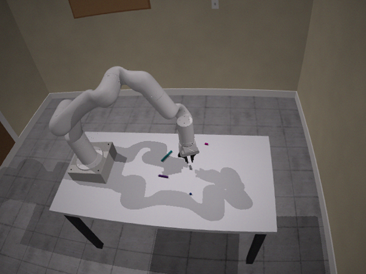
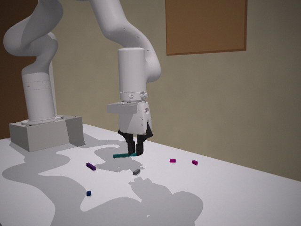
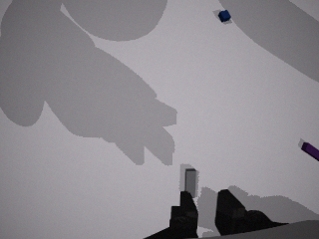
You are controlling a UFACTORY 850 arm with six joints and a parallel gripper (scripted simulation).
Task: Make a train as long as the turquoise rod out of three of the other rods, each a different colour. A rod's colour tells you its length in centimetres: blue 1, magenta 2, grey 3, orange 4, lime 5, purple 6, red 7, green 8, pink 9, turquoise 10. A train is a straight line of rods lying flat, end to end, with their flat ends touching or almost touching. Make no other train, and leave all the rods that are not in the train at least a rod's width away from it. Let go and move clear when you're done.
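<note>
The grey rod is 8 cm below my hand. The rest, counted from my hand: blue rod: 19 cm to the right, 8 cm below; then purple rod: 16 cm behind, 8 cm below, 6 cm to the right; then turquoise rod: 15 cm behind, 10 cm to the left, 8 cm below.
</note>
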